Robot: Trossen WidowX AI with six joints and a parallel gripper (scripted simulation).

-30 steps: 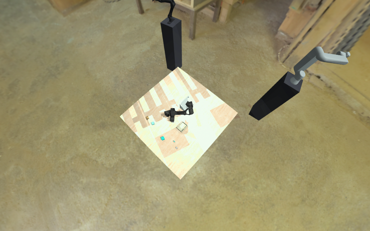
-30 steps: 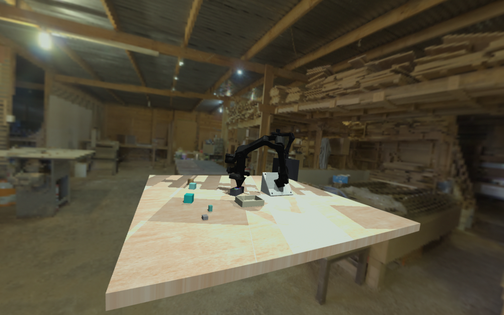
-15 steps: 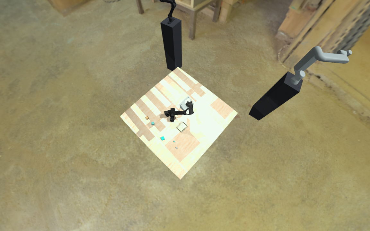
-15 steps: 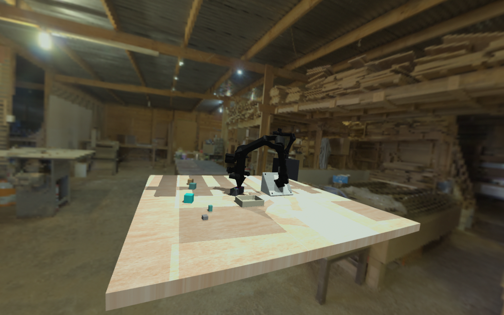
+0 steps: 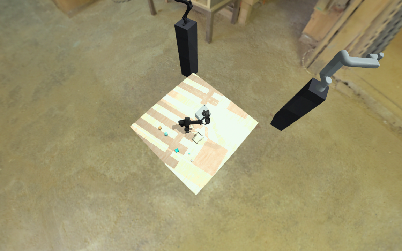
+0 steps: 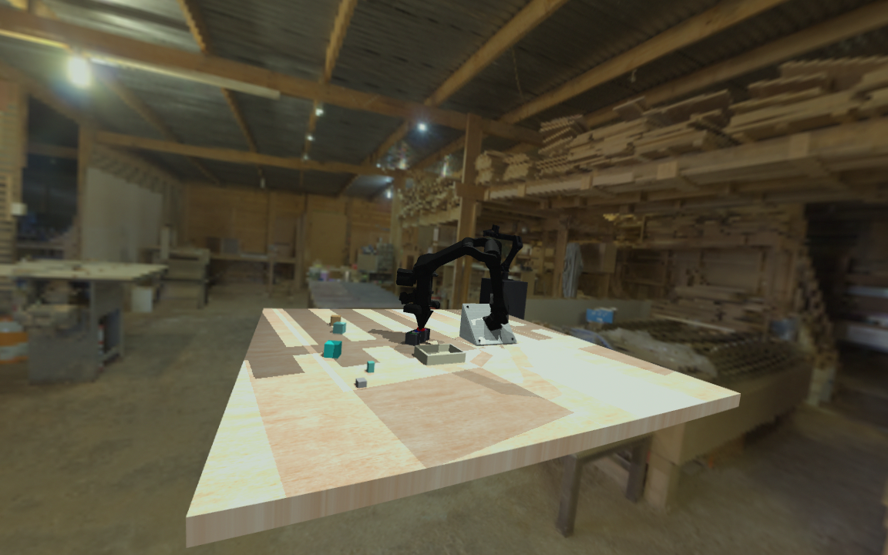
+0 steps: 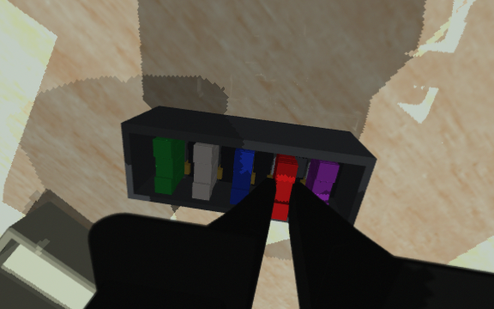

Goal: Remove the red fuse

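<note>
Now: the purple fuse 2 cm behind my gripper tip, 1 cm to the right of it and 2 cm below it. From my gripper tip the other things lie so: red fuse: 1 cm below; white fuse: 3 cm ahead, 2 cm to the left, 2 cm below; blue fuse: 2 cm ahead, 1 cm to the left, 2 cm below.
</note>
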